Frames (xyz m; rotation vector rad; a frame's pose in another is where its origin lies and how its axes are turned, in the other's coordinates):
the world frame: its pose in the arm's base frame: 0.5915 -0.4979 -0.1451 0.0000 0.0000 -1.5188
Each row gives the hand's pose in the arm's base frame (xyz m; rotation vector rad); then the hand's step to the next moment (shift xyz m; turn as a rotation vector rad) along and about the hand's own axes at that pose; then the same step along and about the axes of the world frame.
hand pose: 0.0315 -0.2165 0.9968 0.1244 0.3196 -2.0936
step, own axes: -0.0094 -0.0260 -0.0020 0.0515 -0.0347 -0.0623
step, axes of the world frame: -0.0219 -0.0163 0.0047 0.0054 -0.0592 -0.0648
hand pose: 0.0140 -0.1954 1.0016 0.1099 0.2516 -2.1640
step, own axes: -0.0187 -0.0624 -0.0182 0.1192 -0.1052 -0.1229
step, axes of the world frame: -0.0556 -0.0381 -0.0059 0.0024 -0.1566 -0.1259
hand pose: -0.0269 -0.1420 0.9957 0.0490 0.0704 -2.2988
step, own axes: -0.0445 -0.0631 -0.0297 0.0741 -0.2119 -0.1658
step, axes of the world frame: -0.0778 -0.0130 -0.0248 -0.1074 -0.2000 -0.1623
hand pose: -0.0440 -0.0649 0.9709 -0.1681 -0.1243 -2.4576
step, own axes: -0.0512 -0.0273 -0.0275 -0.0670 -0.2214 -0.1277
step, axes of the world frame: -0.0480 0.0224 -0.0362 -0.2012 -0.0886 -0.1466
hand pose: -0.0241 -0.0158 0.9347 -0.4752 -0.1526 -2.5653
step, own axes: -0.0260 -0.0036 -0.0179 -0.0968 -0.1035 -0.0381
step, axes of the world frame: -0.0112 0.0142 -0.0262 -0.1263 0.0194 -0.0721
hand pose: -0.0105 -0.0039 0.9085 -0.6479 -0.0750 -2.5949
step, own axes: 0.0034 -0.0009 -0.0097 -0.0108 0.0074 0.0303
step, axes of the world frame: 0.0018 -0.0074 -0.0070 -0.0015 0.0250 0.0215
